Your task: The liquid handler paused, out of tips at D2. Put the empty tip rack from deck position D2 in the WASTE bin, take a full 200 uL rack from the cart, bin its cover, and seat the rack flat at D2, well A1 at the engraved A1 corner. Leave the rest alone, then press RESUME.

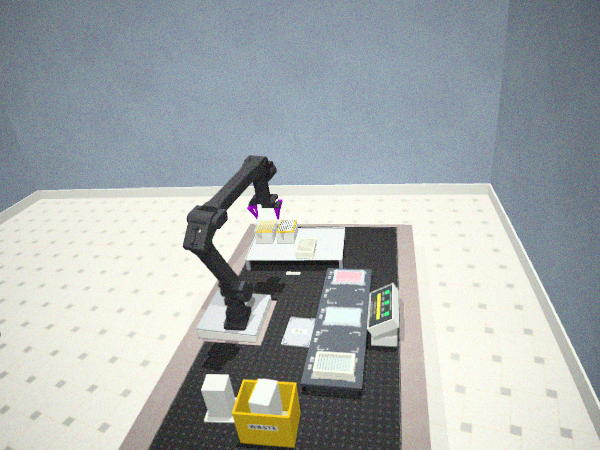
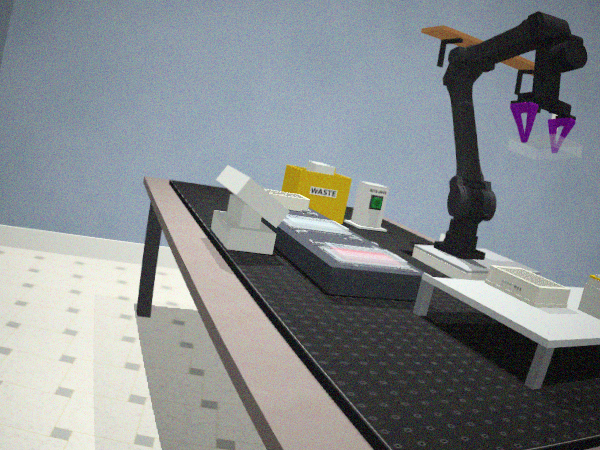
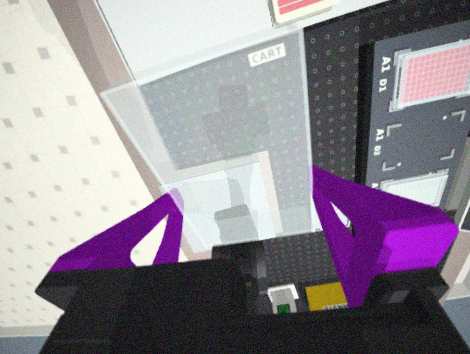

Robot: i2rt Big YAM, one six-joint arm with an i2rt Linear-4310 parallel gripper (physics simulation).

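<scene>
My gripper is shut on a clear rack cover, held between the purple fingertips high above the table beside the cart. On the cart stand a yellow-topped tip rack and a yellow-rimmed rack with a white dotted top. Position D2 shows bare corner marks between the red plate and a pale plate. A white block-shaped thing sticks up from the WASTE bin. The green button is on a white post.
A cream rack also sits on the cart. A cream rack stands at the deck's near end. A screen console stands beside the deck. An orange shelf is on the wall behind the arm.
</scene>
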